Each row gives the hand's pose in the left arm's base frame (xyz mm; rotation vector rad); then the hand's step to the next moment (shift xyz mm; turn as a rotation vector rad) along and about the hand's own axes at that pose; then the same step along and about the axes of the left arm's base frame.
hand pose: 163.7 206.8 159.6 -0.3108 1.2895 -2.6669
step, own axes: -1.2 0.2 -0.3 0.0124 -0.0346 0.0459
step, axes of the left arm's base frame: 1.1 0.4 -0.5 -0.0021 -0.0162 0.0565
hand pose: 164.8 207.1 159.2 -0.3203 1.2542 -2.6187
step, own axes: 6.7 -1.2 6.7 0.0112 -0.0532 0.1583
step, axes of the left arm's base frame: -4.6 -6.1 5.7 0.0295 -0.0873 0.1397
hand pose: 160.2 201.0 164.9 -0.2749 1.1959 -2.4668
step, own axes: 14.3 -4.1 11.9 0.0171 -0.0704 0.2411
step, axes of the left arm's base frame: -10.0 -12.2 10.7 0.0475 -0.1390 0.2045
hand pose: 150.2 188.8 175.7 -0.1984 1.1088 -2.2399
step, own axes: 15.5 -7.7 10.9 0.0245 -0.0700 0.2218
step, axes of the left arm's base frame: -11.7 -13.0 10.7 0.0343 -0.1307 0.1909
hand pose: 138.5 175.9 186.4 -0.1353 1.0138 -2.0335
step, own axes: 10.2 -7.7 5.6 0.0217 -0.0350 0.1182
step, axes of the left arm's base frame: -9.1 -8.3 6.6 0.0142 -0.0766 0.0979
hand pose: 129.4 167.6 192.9 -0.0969 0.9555 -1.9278
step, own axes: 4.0 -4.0 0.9 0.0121 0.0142 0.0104
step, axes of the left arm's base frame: -4.7 -2.7 2.0 0.0080 -0.0189 -0.0058
